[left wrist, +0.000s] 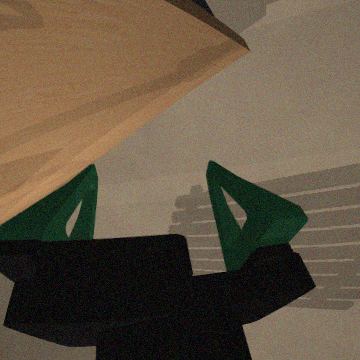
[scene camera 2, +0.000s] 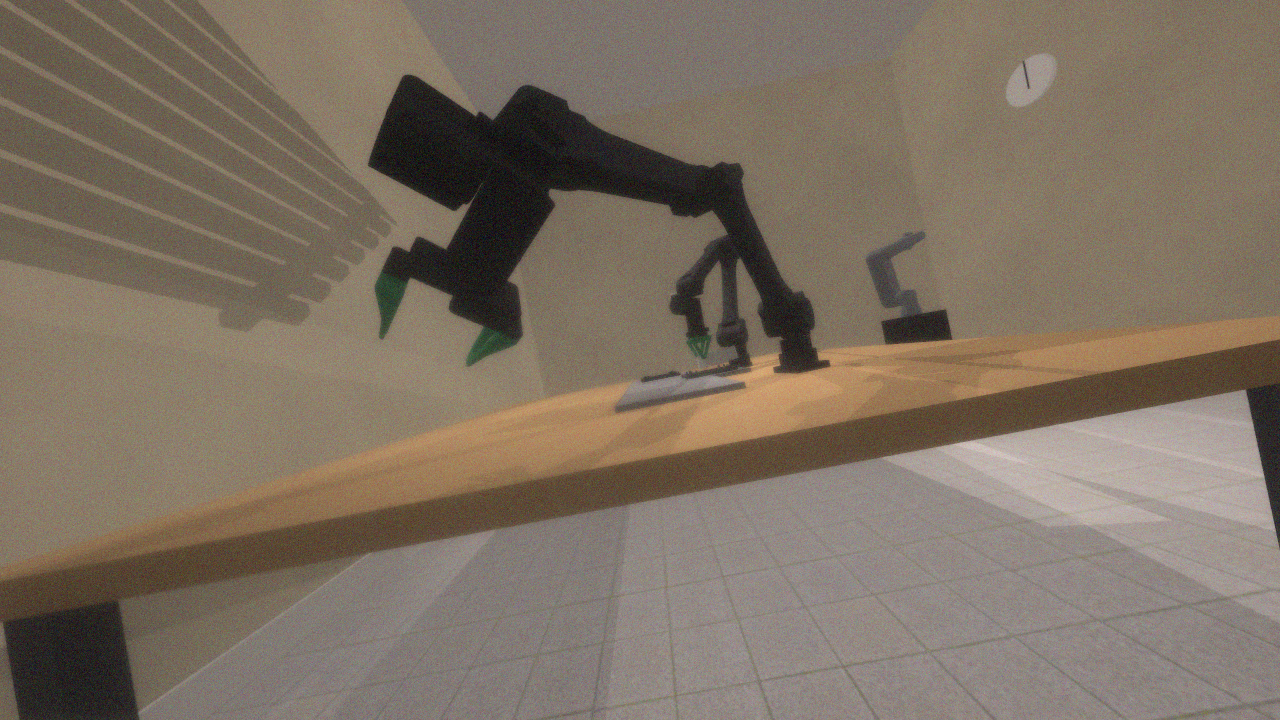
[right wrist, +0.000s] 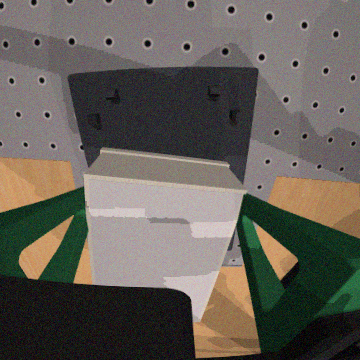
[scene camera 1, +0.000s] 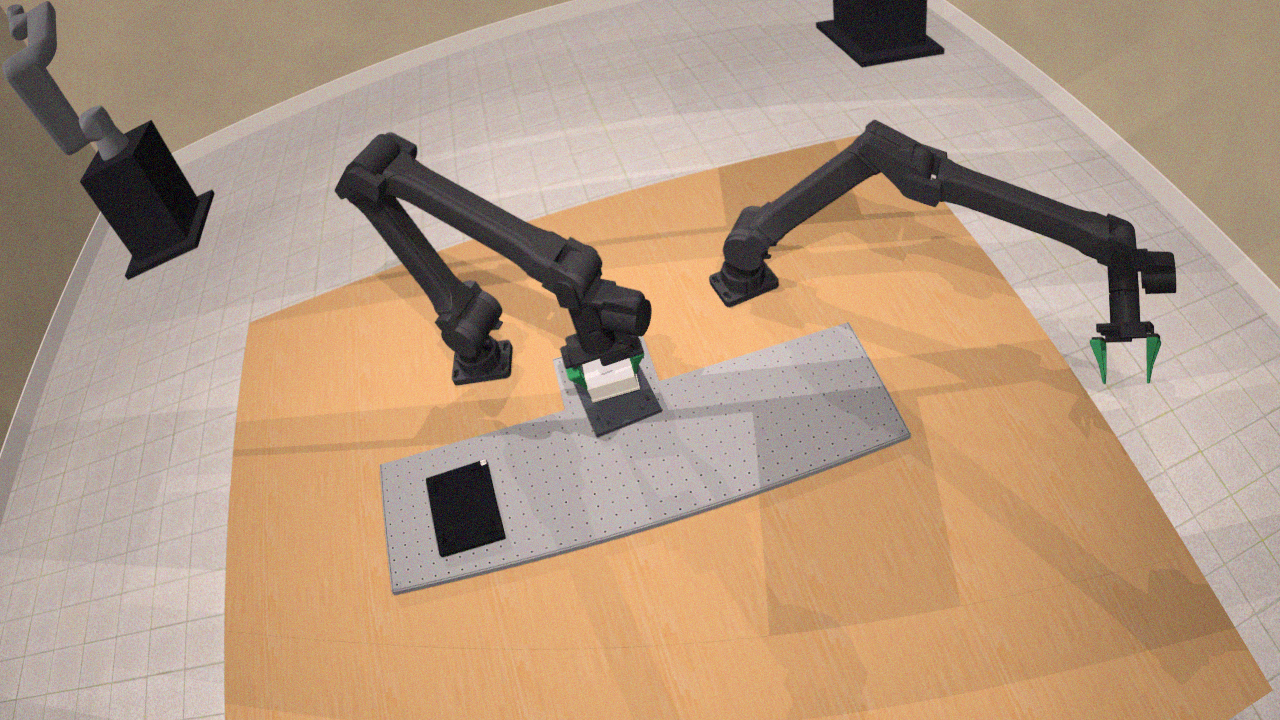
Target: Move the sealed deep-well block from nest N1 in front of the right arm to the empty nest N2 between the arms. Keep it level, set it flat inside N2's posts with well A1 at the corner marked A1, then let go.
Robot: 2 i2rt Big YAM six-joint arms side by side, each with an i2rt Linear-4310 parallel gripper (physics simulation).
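Seen in the pictures: left gripper, fingertip midpoint: (left wrist: 153,168) (scene camera 2: 427,350) (scene camera 1: 1126,383); right gripper, fingertip midpoint: (scene camera 2: 701,359) (right wrist: 165,197) (scene camera 1: 610,379); left arm's base, link origin: (scene camera 2: 800,369) (scene camera 1: 744,284); right arm's base, link origin: (scene camera 1: 483,365).
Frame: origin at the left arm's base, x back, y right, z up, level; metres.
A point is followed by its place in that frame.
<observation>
The white sealed block (scene camera 1: 612,385) {x -0.159, y 0.332, z 0.067 m} (right wrist: 160,235) {x -0.127, y 0.326, z 0.079 m} is between the green fingers of my right gripper (scene camera 1: 606,368) {x -0.144, y 0.330, z 0.065 m} (scene camera 2: 699,347) {x -0.144, y 0.330, z 0.065 m} (right wrist: 165,197) {x -0.144, y 0.330, z 0.065 m}, which is shut on its two sides. It is over the near-arm part of the dark nest N2 (scene camera 1: 622,414) {x -0.192, y 0.335, z 0.025 m} (right wrist: 165,112) {x -0.183, y 0.331, z 0.025 m}, apparently raised above it. Small posts show on N2's uncovered end; the rest is hidden behind the block. I cannot make out the A1 mark or well A1, nor whether the block is quite level. Nest N1 (scene camera 1: 465,510) {x -0.252, y 0.651, z 0.025 m}, a black plate, holds no block. My left gripper (scene camera 1: 1126,382) {x -0.662, y -0.421, z 0.148 m} (scene camera 2: 425,351) {x -0.662, y -0.421, z 0.148 m} (left wrist: 153,168) {x -0.662, y -0.421, z 0.148 m} is open and empty, far from the block.
Both nests are on a grey perforated board (scene camera 1: 689,465) {x -0.334, y 0.274, z 0.013 m} (scene camera 2: 671,394) {x -0.346, y -0.072, z 0.013 m} on the wooden table (scene camera 1: 572,635) {x -0.532, y 0.561, z 0.000 m} (scene camera 2: 537,447) {x -0.596, y -0.290, z 0.000 m}. The left gripper hangs past the table's right edge in scene camera 1. A grey arm on a black pedestal (scene camera 1: 143,197) (scene camera 2: 914,326) stands off the table.
</observation>
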